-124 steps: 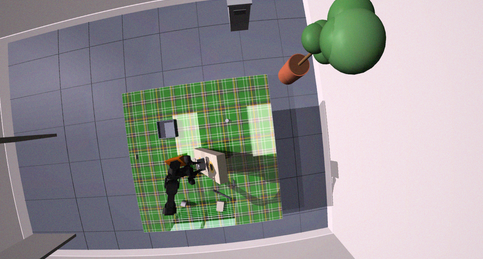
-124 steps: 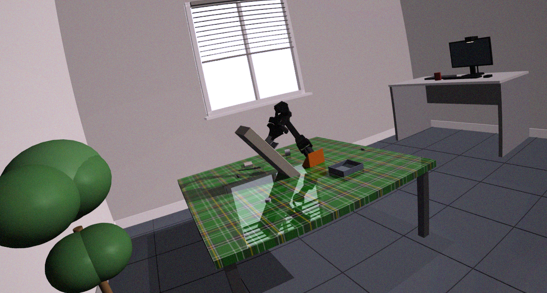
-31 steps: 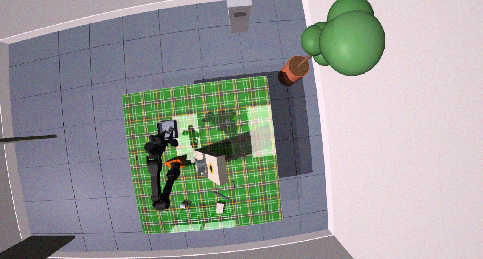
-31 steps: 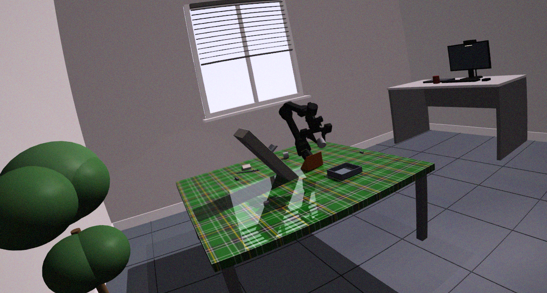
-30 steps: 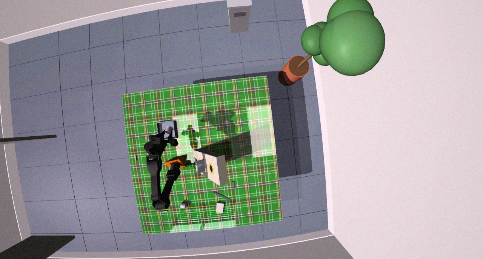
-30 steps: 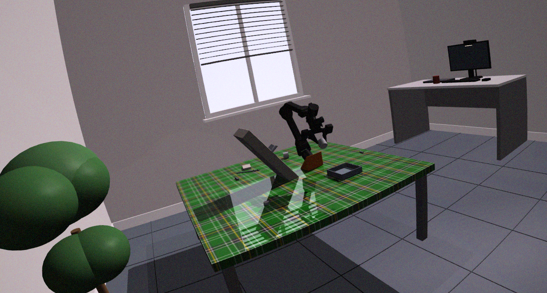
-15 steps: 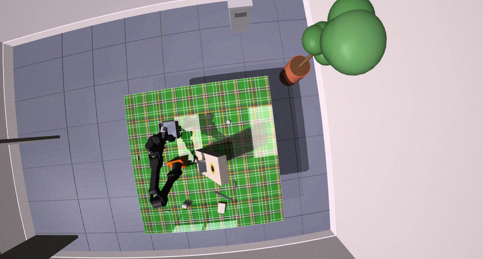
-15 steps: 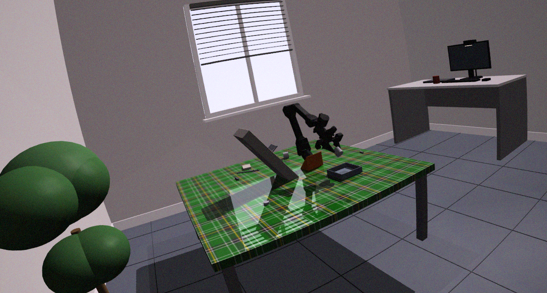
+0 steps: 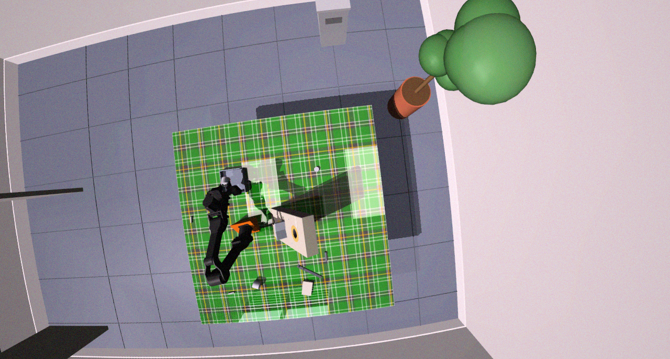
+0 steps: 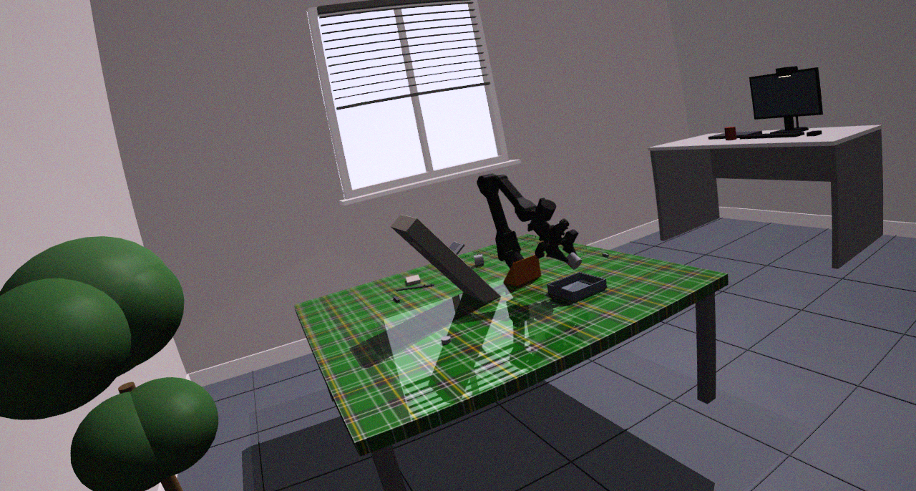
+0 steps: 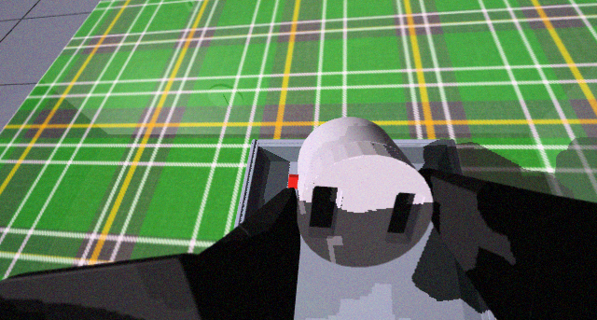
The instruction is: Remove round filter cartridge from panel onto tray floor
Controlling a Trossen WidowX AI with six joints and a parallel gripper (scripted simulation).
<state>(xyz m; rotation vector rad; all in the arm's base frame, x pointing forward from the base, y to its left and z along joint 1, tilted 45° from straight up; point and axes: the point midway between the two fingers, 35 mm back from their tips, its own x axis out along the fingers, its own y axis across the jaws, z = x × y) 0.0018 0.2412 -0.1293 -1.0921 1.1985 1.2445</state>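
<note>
The round filter cartridge is right at my gripper tip. Also, from my gripper tip: grey tray (10 cm below).
</note>
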